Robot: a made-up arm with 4 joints. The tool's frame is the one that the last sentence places. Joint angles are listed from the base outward.
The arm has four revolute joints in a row. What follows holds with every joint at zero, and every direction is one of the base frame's.
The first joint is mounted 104 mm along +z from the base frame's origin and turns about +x.
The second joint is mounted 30 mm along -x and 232 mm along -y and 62 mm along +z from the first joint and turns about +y.
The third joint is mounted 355 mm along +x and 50 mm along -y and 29 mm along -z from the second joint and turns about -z.
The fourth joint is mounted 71 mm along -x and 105 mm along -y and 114 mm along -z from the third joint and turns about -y.
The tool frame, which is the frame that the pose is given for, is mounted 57 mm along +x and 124 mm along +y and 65 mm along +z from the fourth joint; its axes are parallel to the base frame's.
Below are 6 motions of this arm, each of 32 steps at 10 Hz.
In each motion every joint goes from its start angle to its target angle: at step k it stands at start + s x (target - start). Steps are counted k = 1, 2, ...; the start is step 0. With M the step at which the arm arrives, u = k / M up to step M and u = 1 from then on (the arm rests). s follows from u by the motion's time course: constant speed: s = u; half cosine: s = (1 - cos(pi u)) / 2; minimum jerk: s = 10 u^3 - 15 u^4 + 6 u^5.
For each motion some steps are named. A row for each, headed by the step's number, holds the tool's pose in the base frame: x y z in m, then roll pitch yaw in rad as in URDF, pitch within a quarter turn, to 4 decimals.
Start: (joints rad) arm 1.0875 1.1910 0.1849 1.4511
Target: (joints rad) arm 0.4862 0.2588 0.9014 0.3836
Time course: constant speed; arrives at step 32
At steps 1, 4, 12, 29, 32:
1: -0.0070 0.0472 -0.1927 0.8796 -0.0959 -0.2431
4: 0.0237 0.0364 -0.1915 0.7642 -0.0745 -0.2505
12: 0.1071 -0.0050 -0.1835 0.4890 0.0056 -0.3341
29: 0.2651 -0.1431 -0.1073 0.1332 0.1372 -0.7612
32: 0.2864 -0.1696 -0.0821 0.1140 0.1507 -0.8506

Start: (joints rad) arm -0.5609 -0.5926 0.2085 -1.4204
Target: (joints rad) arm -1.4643 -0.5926 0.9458 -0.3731
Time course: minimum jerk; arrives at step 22
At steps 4, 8, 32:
4: 0.3754 -0.1555 0.3448 -0.5570 0.5900 -0.5563
8: 0.3736 -0.0958 0.3872 -0.5524 0.2758 -0.5477
32: 0.3377 0.1548 0.3977 -0.9413 -0.8497 -0.1189

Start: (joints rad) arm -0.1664 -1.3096 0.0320 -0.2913
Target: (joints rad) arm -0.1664 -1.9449 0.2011 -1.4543
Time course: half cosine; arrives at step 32
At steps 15, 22, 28, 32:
15: 0.1005 -0.1886 0.5796 -0.0817 -0.7783 0.0602
22: 0.0526 -0.1851 0.6017 -0.0088 -0.6046 0.0426
28: 0.0237 -0.1830 0.6071 0.0191 -0.5056 0.0571
32: 0.0176 -0.1825 0.6075 0.0238 -0.4852 0.0620

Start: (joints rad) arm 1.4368 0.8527 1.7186 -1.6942
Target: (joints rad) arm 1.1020 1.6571 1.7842 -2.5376
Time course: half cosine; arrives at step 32
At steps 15, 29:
15: -0.1077 0.2895 -0.2355 -2.6666 -0.3553 2.5758
29: -0.2854 0.1862 -0.2213 -2.1758 -0.7118 2.4709

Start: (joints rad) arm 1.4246 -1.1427 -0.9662 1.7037
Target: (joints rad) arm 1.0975 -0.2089 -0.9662 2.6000
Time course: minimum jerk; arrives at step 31
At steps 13, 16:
13: 0.2298 -0.2602 -0.2386 2.7240 0.2328 -2.5820
16: 0.2500 -0.2269 -0.2425 2.7273 0.3069 -2.4834

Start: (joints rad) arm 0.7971 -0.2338 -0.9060 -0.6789
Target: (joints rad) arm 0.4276 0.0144 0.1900 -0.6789
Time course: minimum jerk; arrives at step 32
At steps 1, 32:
1: 0.3390 -0.1940 -0.0687 0.3208 -0.0890 0.9083
32: 0.3406 -0.2124 -0.0714 0.5563 0.6975 0.1720

